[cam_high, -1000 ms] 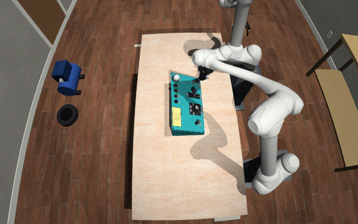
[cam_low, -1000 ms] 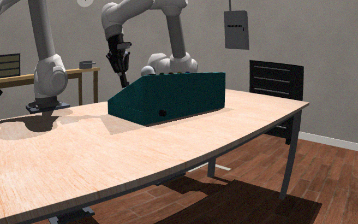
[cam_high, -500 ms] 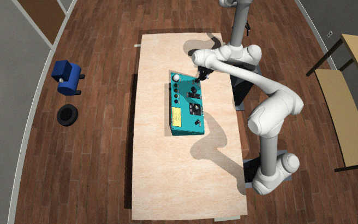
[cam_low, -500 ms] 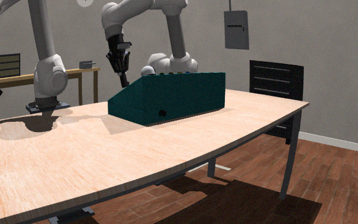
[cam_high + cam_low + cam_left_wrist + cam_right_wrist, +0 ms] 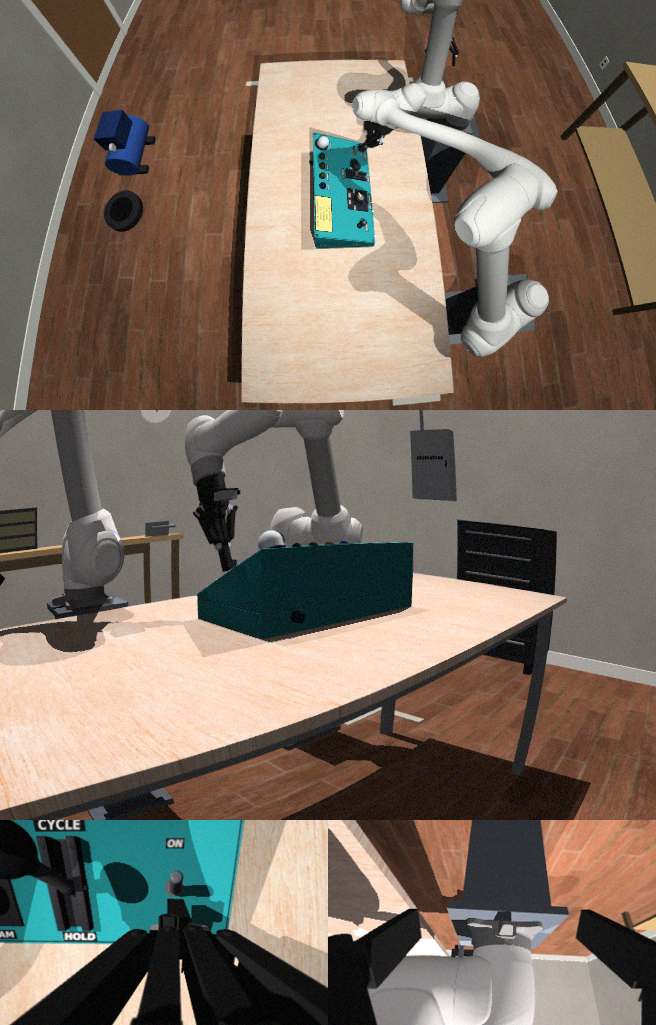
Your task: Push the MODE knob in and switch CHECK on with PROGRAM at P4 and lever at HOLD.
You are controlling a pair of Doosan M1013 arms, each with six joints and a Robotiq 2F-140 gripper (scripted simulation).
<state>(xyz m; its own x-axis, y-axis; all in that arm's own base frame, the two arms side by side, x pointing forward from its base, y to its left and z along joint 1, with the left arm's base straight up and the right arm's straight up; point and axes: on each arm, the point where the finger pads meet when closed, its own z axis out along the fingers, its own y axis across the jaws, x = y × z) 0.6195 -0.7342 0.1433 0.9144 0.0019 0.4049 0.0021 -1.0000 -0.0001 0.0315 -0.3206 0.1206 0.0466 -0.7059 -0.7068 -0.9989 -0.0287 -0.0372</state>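
Note:
My left gripper is now 40 mm short of the check toggle and 30 mm above it. From my left hand the other things lie so: lever: 50 mm ahead, 120 mm to the left, 20 mm below; then mode knob: 70 mm ahead, 360 mm to the left, 40 mm below.

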